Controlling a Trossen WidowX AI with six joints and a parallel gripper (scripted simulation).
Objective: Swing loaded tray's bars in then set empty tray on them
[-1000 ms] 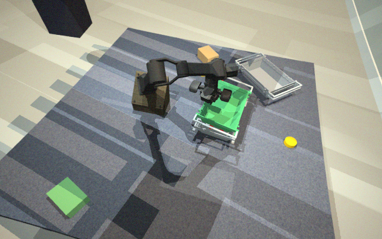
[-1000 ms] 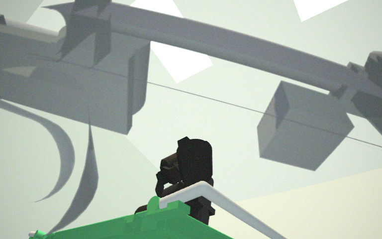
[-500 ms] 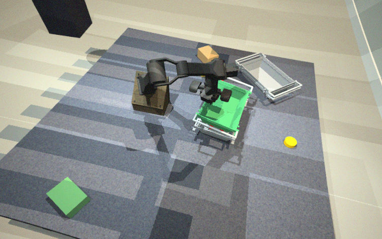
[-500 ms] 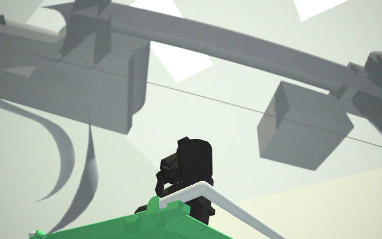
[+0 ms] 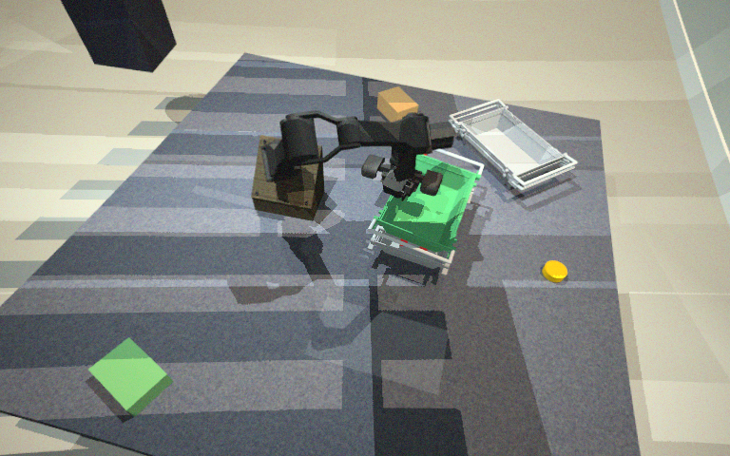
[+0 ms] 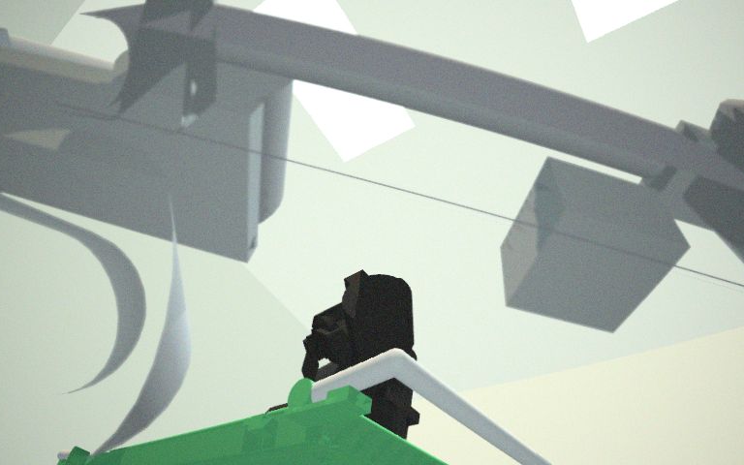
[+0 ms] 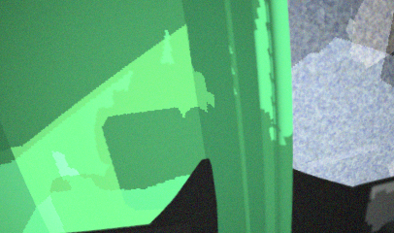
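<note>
The green tray is 70 mm ahead of my gripper tip, 30 mm above it and 20 mm to the right of it. The rest, counted from my gripper tip: orange box (470 mm to the left, 60 mm below, 50 mm behind); then red block (280 mm to the left, 80 mm below, 60 mm ahead); then green block (500 mm to the right, 470 mm behind, 70 mm below).
</note>
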